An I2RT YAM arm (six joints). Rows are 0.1 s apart.
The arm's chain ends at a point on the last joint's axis. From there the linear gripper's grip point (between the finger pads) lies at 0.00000 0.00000 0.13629 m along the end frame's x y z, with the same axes.
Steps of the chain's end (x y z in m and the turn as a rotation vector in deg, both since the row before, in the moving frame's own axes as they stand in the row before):
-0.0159 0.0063 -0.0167 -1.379 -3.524 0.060
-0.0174 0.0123 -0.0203 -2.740 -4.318 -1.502
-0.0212 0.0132 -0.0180 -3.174 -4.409 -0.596
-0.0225 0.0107 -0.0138 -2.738 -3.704 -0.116
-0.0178 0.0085 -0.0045 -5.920 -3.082 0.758
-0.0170 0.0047 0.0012 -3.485 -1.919 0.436
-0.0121 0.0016 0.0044 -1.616 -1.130 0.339
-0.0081 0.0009 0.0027 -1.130 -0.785 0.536
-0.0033 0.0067 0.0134 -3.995 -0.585 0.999
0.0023 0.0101 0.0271 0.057 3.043 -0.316
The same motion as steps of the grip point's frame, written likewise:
-0.0243 0.0096 -0.0170 -1.379 -3.524 0.060
-0.0276 0.0189 -0.0208 -2.740 -4.318 -1.502
-0.0316 0.0208 -0.0186 -3.174 -4.409 -0.596
-0.0313 0.0172 -0.0142 -2.738 -3.704 -0.116
-0.0252 0.0225 -0.0054 -5.920 -3.082 0.758
-0.0216 0.0130 0.0009 -3.485 -1.919 0.436
-0.0148 0.0054 0.0043 -1.616 -1.130 0.339
-0.0100 0.0036 0.0027 -1.130 -0.785 0.536
-0.0048 0.0162 0.0131 -3.995 -0.585 0.999
0.0095 0.0099 0.0269 0.057 3.043 -0.316

